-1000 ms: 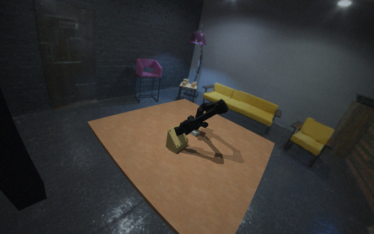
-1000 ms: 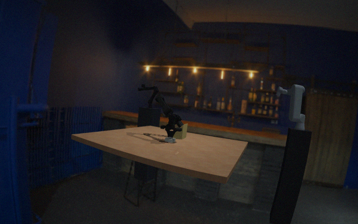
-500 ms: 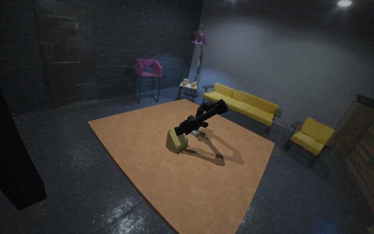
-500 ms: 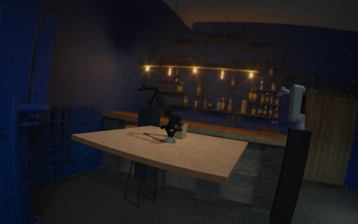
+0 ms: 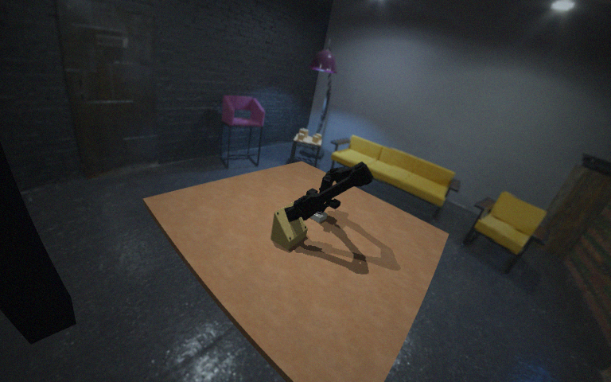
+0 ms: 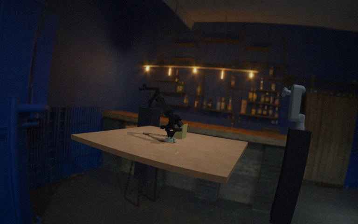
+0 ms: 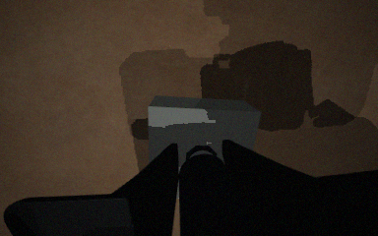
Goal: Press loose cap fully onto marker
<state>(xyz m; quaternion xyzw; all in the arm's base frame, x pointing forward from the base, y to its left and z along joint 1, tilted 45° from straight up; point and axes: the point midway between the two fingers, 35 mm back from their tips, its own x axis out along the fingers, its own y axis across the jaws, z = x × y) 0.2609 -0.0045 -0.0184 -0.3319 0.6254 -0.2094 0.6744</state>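
Now: gripper tip 10 mm past the holder block and 20 mm above it. The rest, counted from my gripper tip: marker cap 10 mm behind, 40 mm above.
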